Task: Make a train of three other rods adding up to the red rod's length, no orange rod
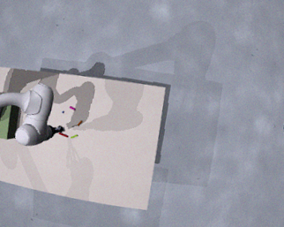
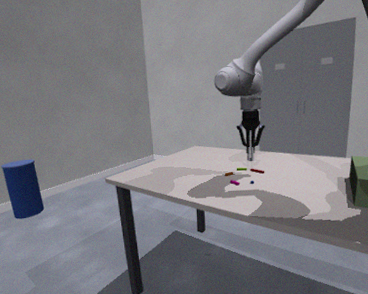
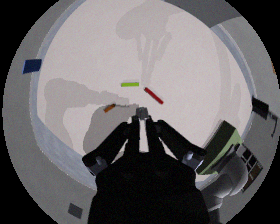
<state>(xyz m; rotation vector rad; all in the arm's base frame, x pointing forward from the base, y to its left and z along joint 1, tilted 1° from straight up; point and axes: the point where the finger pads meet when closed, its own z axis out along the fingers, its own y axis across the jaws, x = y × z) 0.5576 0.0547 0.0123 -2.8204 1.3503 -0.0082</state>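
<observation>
Right now my hand is 100 mm above the orange rod, 80 mm short of it and 70 mm to the right of it. The rest, counted from my hand: lime rod 100 mm below, 70 mm ahead, 30 mm to the right; then grey rod 30 mm below; then red rod 100 mm below, 50 mm to the right, 10 mm behind.
</observation>
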